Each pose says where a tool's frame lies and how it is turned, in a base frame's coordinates. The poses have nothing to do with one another.
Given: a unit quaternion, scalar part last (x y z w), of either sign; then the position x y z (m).
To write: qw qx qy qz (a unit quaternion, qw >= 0); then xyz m. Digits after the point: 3 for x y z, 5 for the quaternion.
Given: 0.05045 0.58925 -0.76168 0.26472 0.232 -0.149 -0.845
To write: 0.26472 0.05045 0.58925 -0.76168 0.232 -0.149 -0.845
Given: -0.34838 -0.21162 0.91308 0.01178 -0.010 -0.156 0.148
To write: 0.01178 -0.34838 -0.21162 0.91308 -0.010 -0.156 0.148
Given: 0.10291 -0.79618 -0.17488 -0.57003 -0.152 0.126 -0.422
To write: 0.57003 -0.10291 0.79618 0.17488 -0.152 0.126 -0.422
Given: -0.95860 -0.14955 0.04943 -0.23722 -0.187 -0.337 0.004
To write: 0.23722 0.95860 0.14955 -0.04943 -0.187 -0.337 0.004
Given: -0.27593 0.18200 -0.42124 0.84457 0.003 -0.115 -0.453
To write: 0.84457 -0.27593 0.18200 -0.42124 0.003 -0.115 -0.453
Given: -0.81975 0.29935 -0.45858 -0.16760 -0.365 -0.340 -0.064
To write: 0.16760 0.81975 -0.29935 0.45858 -0.365 -0.340 -0.064
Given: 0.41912 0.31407 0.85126 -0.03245 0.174 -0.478 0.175
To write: 0.03245 -0.41912 -0.31407 -0.85126 0.174 -0.478 0.175
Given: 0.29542 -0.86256 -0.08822 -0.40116 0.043 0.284 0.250
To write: 0.40116 -0.29542 0.86256 0.08822 0.043 0.284 0.250
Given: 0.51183 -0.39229 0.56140 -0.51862 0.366 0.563 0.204
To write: 0.51862 -0.51183 0.39229 -0.56140 0.366 0.563 0.204
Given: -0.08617 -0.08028 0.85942 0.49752 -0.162 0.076 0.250
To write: 0.49752 -0.08617 -0.08028 0.85942 -0.162 0.076 0.250
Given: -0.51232 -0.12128 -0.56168 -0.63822 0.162 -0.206 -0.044
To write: 0.63822 0.51232 0.12128 0.56168 0.162 -0.206 -0.044
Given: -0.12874 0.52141 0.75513 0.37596 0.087 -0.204 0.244
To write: 0.37596 -0.12874 0.52141 0.75513 0.087 -0.204 0.244
